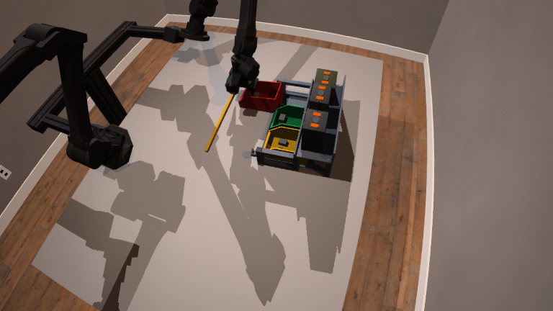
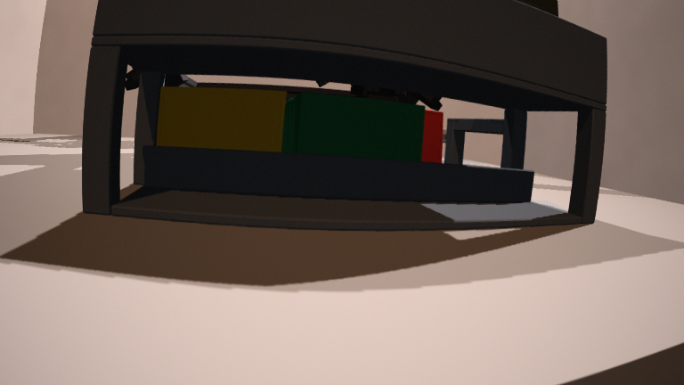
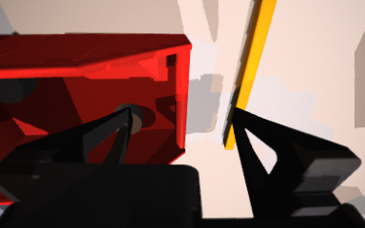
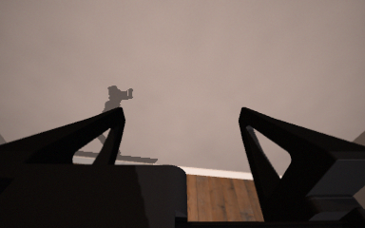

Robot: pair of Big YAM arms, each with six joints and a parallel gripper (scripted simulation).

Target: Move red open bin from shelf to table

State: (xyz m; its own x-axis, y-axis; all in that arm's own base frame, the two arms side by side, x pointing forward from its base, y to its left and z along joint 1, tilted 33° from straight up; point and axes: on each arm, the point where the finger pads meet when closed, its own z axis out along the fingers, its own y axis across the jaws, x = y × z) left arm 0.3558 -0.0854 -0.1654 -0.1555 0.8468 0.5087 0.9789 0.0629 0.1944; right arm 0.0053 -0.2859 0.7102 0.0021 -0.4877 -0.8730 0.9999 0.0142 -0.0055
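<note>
The red open bin lies 80 mm ahead of my left hand. Round my left hand: grey shelf 280 mm ahead, 110 mm to the right, 30 mm above; then green bin 250 mm ahead, 110 mm to the right.
</note>
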